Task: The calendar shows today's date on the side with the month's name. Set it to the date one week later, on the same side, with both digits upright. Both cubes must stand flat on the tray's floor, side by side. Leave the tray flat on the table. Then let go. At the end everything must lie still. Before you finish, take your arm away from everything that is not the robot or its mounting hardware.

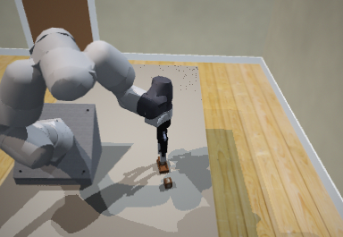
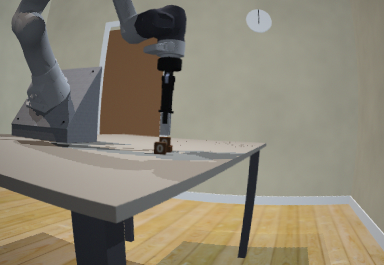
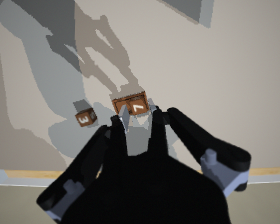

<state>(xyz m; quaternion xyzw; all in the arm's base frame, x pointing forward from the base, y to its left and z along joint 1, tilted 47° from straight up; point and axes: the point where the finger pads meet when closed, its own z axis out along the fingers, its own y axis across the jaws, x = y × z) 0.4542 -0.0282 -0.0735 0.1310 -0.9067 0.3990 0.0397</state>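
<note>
Right now my hand is 7 cm above the brown tray and 2 cm to the left of it.
</note>
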